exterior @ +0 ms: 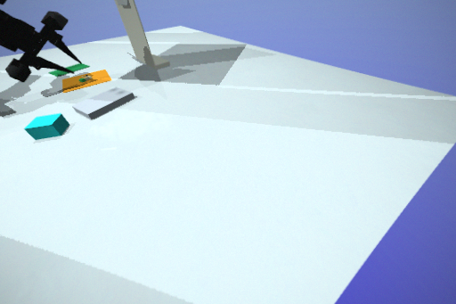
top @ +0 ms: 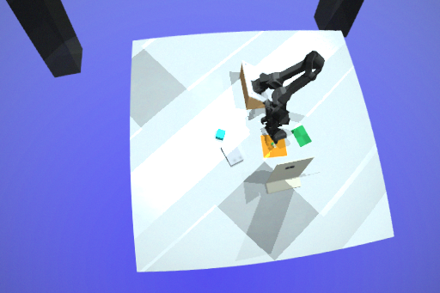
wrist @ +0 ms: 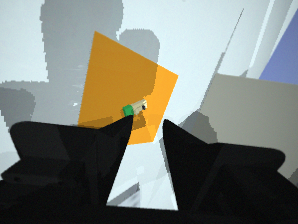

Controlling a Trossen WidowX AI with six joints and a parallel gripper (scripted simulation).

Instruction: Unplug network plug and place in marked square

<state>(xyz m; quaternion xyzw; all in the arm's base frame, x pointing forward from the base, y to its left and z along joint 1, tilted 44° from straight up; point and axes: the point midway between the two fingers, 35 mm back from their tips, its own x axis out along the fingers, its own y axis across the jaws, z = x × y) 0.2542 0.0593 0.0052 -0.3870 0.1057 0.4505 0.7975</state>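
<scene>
The network plug lies 3 cm below my gripper tip. Also, from my gripper tip: orange square 4 cm below; then beige upright panel 20 cm ahead, 10 cm above; then grey flat block 2 cm ahead, 21 cm to the right, 3 cm below.
</scene>
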